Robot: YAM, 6 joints.
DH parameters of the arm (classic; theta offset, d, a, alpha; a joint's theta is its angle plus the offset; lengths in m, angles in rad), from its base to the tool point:
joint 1: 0 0.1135 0.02 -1.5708
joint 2: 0 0 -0.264 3.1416
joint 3: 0.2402 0 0.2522 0
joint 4: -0.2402 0 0.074 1.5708
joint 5: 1.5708 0 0 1.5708
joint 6: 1.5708 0.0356 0 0
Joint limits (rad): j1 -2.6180..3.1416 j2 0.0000..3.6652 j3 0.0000..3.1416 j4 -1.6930..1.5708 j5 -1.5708..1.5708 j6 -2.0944..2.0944
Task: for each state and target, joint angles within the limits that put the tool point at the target. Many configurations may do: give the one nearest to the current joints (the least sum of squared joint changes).
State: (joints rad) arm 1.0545 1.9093 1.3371 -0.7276 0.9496 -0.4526
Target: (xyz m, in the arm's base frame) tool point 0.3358 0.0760 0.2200
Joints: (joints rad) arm 0.3098 1.7696 1.2769 -0.7881 1.0018 -0.4526
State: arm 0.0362 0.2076 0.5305 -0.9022 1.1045 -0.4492
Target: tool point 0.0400 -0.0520 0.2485
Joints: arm -0.3859 0.2532 0.5091 -0.8844 1.1954 -0.4492
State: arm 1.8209 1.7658 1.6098 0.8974 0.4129 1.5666
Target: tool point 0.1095 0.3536 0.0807
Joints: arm 1.3152 2.0566 0.8135 0.7099 0.4828 1.5666
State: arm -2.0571 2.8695 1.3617 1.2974 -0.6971 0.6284
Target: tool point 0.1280 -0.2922 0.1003
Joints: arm -1.2445 2.1050 0.5626 1.5708 -0.8863 0.6284
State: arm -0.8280 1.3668 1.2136 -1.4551 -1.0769 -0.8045
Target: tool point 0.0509 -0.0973 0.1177
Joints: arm -1.3371 1.6204 0.4538 -1.3377 -0.8600 -0.8045
